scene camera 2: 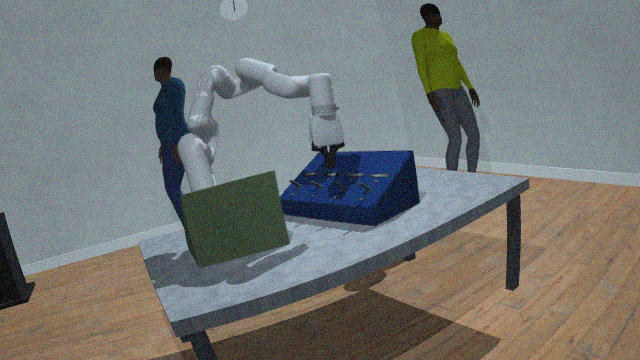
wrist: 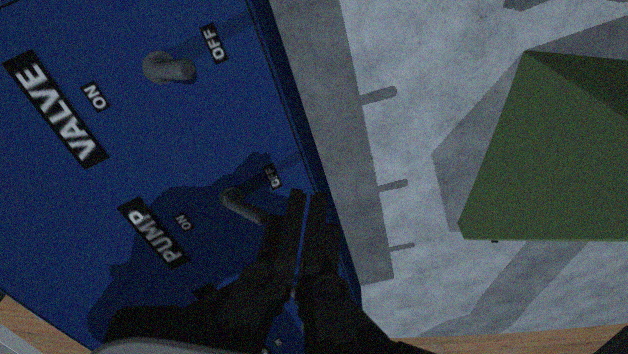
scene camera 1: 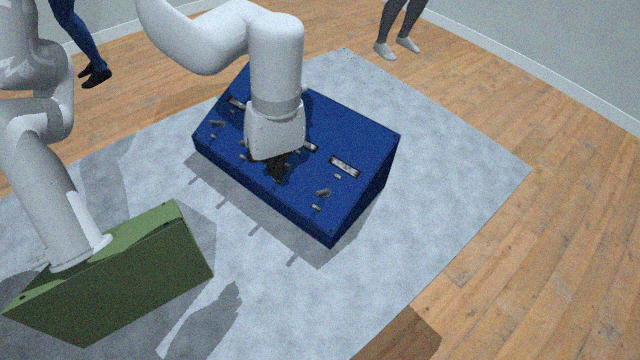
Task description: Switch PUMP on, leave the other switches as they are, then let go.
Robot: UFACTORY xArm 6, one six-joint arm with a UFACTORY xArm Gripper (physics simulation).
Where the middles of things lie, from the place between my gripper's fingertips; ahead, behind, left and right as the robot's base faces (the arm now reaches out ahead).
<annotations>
The valve lever (wrist: 177,69) is 8 cm below my hand, 8 cm ahead of it and 5 cm to the right of it. Round my hand: blue switch panel (scene camera 1: 350,155): 14 cm to the left, 14 cm ahead, 11 cm below.
</annotations>
